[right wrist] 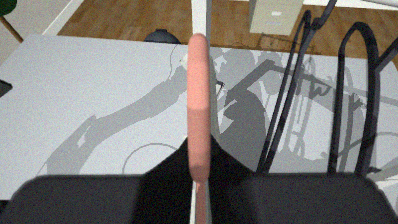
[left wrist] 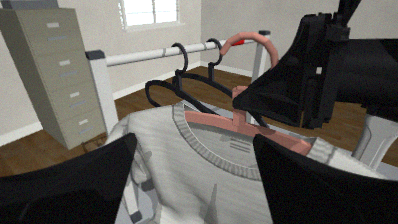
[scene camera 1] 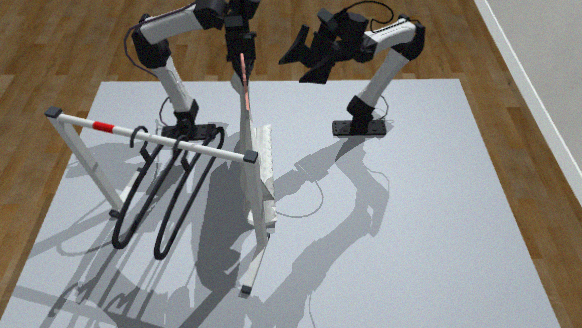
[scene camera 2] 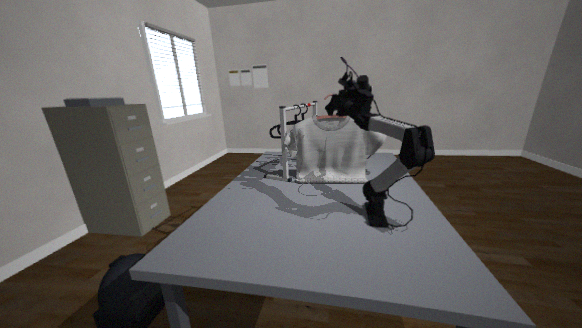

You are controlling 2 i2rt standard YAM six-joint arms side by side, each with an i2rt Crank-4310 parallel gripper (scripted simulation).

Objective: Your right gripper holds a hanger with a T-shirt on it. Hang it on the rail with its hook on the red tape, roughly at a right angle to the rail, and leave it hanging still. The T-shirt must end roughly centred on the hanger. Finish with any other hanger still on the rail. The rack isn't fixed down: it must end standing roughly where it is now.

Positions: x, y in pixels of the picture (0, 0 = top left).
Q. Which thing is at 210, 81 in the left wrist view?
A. A black hanger.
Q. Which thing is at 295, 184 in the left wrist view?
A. My left gripper.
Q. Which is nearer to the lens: the black hanger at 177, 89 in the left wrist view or the white T-shirt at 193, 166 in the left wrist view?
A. The white T-shirt.
